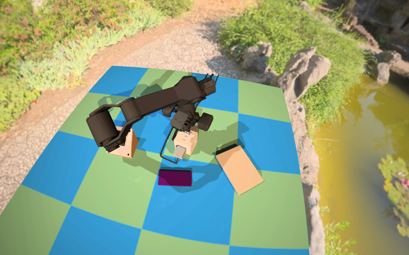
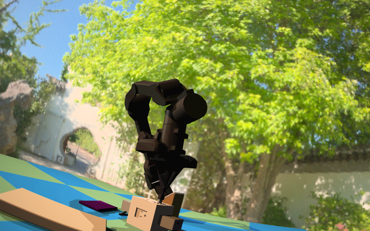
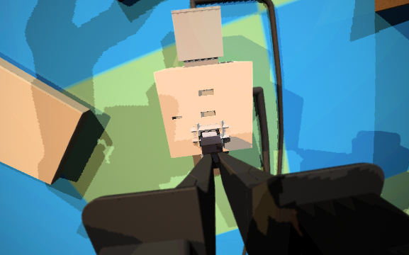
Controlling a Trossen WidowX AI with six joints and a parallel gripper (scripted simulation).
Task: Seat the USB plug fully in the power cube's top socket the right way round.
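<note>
Now: gripper tip 20 mm above the USB plug. Also, from my gripper tip: USB socket: 40 mm below; then flat tan board: 240 mm ahead, 100 mm to the right, 110 mm below; then purple flat card: 20 mm behind, 190 mm to the right, 110 mm below.
</note>
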